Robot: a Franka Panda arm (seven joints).
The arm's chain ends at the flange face. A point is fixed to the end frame.
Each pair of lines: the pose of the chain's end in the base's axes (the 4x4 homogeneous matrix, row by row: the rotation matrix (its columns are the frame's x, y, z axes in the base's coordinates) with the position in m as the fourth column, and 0 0 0 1 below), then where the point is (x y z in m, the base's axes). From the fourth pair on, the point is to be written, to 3 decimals.
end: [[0.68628 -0.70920 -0.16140 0.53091], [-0.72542 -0.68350 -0.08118 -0.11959], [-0.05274 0.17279 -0.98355 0.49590], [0 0 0 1]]
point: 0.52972 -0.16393 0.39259
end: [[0.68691 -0.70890 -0.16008 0.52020], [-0.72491 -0.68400 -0.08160 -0.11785], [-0.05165 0.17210 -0.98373 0.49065], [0 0 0 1]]
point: 0.51918 -0.16222 0.38735
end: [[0.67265 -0.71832 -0.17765 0.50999], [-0.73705 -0.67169 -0.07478 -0.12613], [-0.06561 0.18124 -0.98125 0.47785], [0 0 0 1]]
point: 0.50647 -0.17007 0.37442
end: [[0.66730 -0.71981 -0.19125 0.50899], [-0.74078 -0.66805 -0.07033 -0.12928], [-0.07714 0.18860 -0.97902 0.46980], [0 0 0 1]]
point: 0.504 -0.173 0.366
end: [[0.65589 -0.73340 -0.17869 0.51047], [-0.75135 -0.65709 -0.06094 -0.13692], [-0.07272 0.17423 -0.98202 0.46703], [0 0 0 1]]
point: 0.506 -0.180 0.363
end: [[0.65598 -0.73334 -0.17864 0.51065], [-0.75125 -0.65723 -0.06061 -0.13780], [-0.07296 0.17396 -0.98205 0.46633], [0 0 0 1]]
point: 0.506 -0.181 0.362
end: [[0.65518 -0.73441 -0.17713 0.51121], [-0.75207 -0.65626 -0.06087 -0.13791], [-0.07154 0.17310 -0.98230 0.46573], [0 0 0 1]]
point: 0.507 -0.181 0.362
